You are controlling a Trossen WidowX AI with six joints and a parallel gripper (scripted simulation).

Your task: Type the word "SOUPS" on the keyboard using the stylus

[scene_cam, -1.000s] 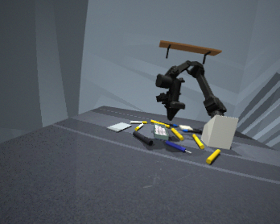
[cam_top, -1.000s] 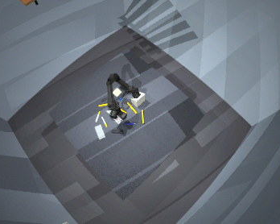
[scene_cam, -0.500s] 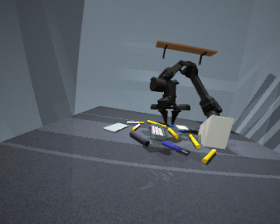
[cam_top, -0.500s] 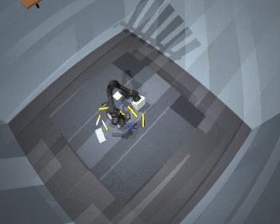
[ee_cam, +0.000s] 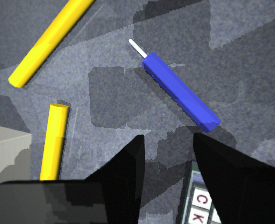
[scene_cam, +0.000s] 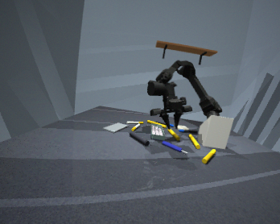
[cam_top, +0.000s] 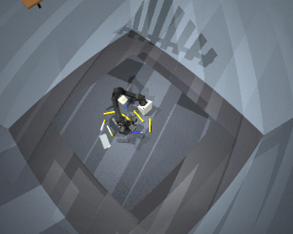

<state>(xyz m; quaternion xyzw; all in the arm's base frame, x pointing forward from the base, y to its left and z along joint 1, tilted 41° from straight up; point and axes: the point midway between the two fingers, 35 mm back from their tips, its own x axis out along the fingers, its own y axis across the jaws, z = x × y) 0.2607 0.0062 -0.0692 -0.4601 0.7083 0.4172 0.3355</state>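
Now: the blue stylus 2 cm behind my gripper tip, 6 cm to the left of it and 7 cm below it. Also, from my gripper tip: grey stylus tip: 4 cm behind, 8 cm to the left, 7 cm below; yellow stick: 7 cm behind, 14 cm to the right, 7 cm below; dark cylinder: 15 cm ahead, 2 cm to the right, 7 cm below.
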